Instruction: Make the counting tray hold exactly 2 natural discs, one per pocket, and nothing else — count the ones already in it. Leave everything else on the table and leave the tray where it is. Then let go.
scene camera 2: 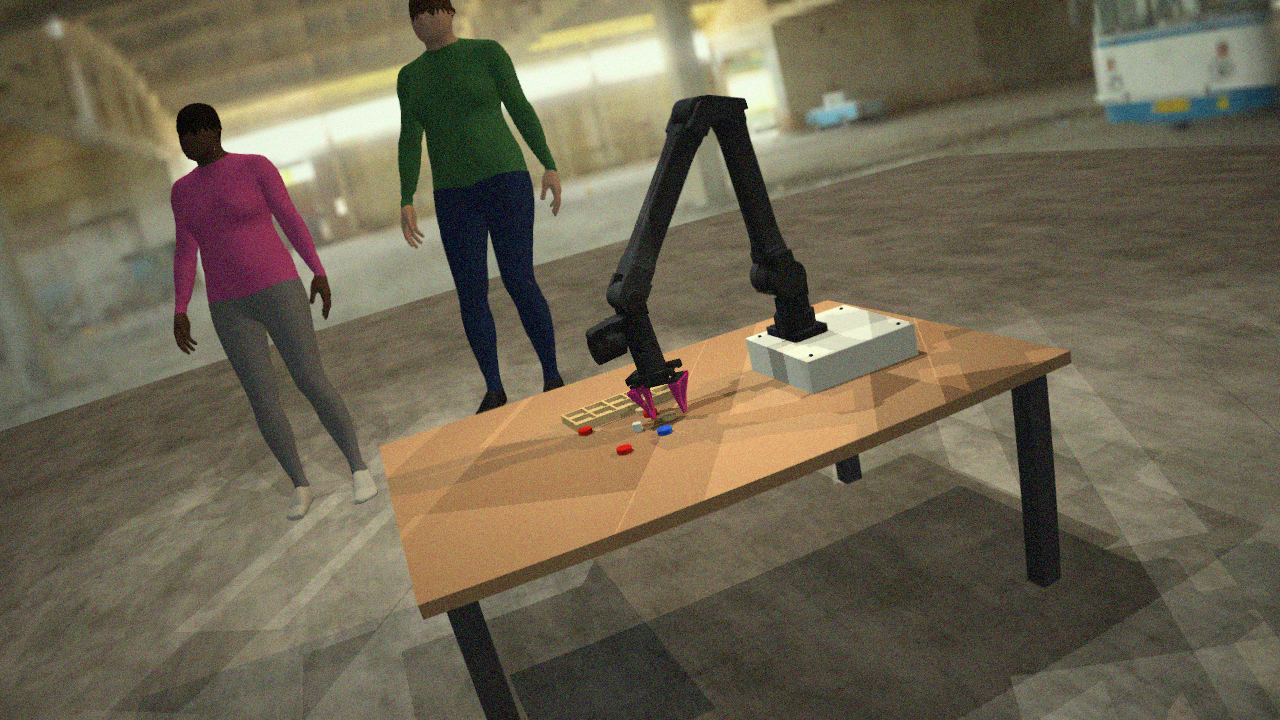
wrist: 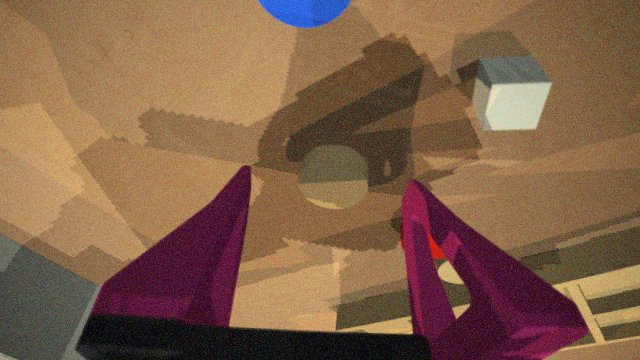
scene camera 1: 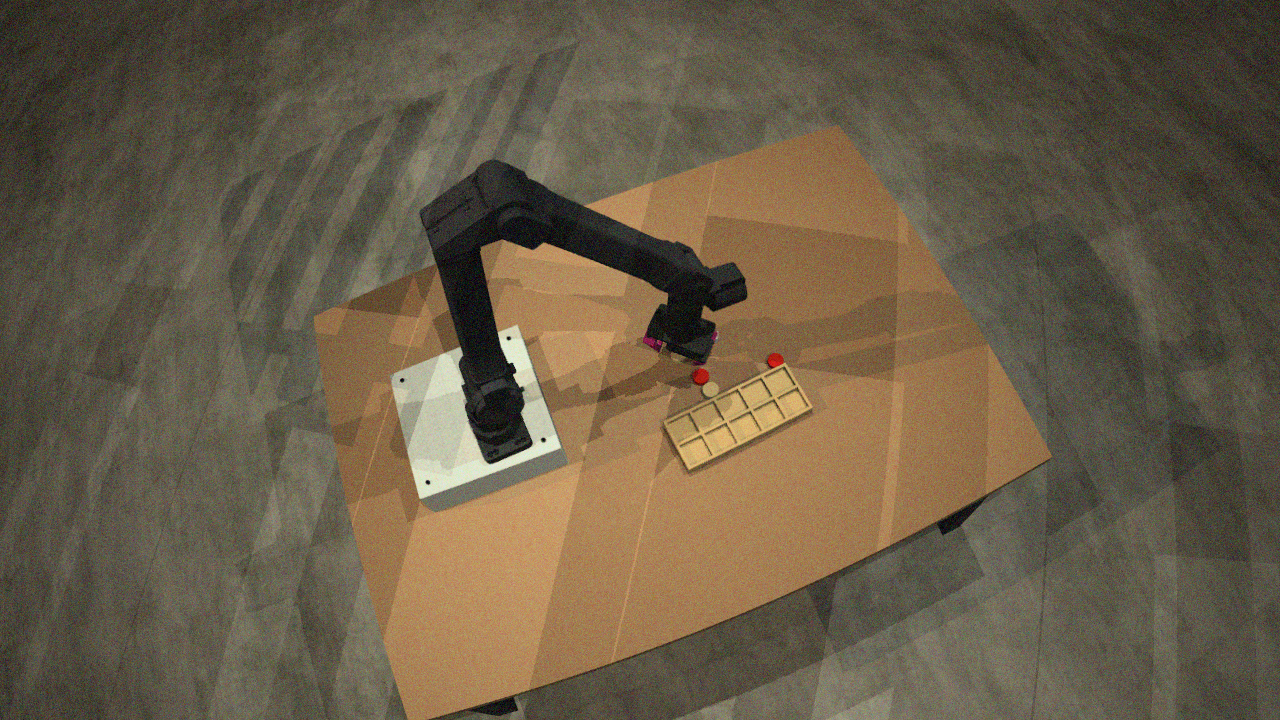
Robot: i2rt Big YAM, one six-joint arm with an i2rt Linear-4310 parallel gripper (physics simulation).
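The counting tray (scene camera 1: 750, 439) (scene camera 2: 574, 425) (wrist: 615, 277) lies on the table; no disc shows in its pockets in the first scene view. My gripper (scene camera 1: 682, 356) (scene camera 2: 669, 415) (wrist: 330, 183) is open and points down, with nothing held. One natural disc (wrist: 333, 192) lies flat on the table, seen between the two fingertips in the wrist view; the hand hides it in the first scene view. A second natural disc (scene camera 1: 709, 389) (wrist: 451, 273) lies by the tray's long side, partly seen through the right finger in the wrist view. A red disc (scene camera 1: 700, 377) (wrist: 436, 248) lies close beside it.
Another red disc (scene camera 1: 775, 360) (scene camera 2: 585, 431) lies near the tray's far corner, and a further red disc (scene camera 2: 623, 449) lies farther out. A blue disc (scene camera 2: 664, 430) (wrist: 306, 11) and a white cube (scene camera 2: 637, 427) (wrist: 520, 105) lie near the gripper. The robot stands on a white base box (scene camera 1: 438, 447) (scene camera 2: 859, 349).
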